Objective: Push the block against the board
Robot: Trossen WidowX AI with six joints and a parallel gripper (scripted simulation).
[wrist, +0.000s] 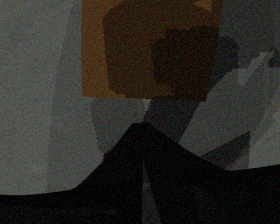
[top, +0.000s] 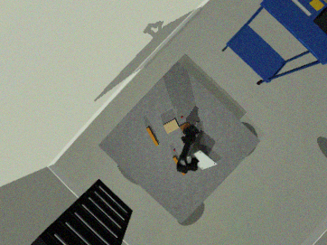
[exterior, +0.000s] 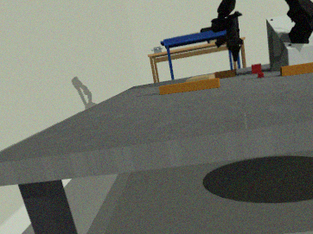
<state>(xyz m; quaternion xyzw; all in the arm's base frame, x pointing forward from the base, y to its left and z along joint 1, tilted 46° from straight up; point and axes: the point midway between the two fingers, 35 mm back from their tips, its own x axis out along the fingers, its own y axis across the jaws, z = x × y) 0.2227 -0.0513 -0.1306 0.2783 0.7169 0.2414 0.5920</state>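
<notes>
The square tan block lies 50 mm ahead of my gripper tip, 20 mm to the right of it and 50 mm below it. The rest, counted from my gripper tip: small red cube: 90 mm behind, 30 mm to the left, 50 mm below.
</notes>
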